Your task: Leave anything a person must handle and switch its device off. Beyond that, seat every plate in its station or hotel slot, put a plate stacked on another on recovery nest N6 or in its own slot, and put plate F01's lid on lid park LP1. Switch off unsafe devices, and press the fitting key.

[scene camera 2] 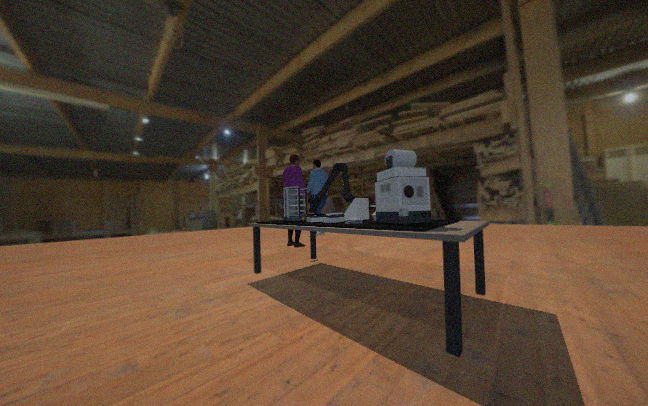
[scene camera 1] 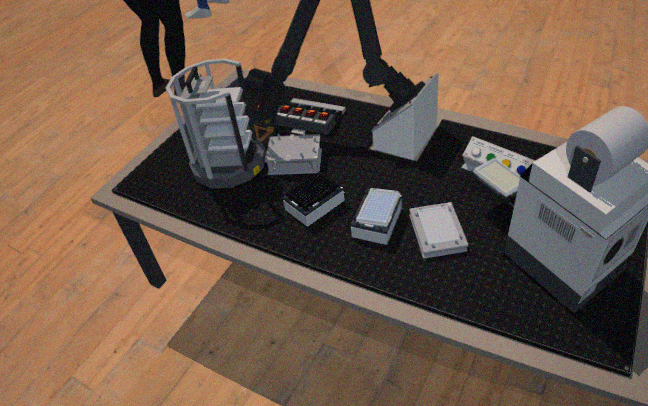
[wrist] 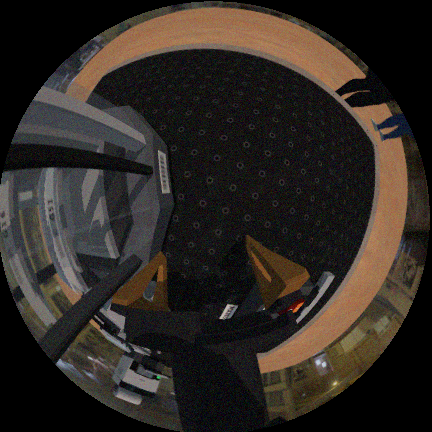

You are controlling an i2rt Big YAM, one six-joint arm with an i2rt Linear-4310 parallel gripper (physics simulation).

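My gripper is open and empty, low over the mat, between the plate hotel and the switch strip. Several orange-red rockers show on the strip; one rocker shows beyond my right finger. A clear-blue plate sits on a nest in scene camera 1. A pale yellow plate lies by the key panel, which has white, green, yellow and blue keys. A black-topped nest, a grey station and a pale flat station also show. Plate labels are unreadable.
A white wedge-shaped housing stands by the arm base. A large white device with a roll stands at the right. The hotel's dark posts rise close to my left finger. Two people stand beyond the table.
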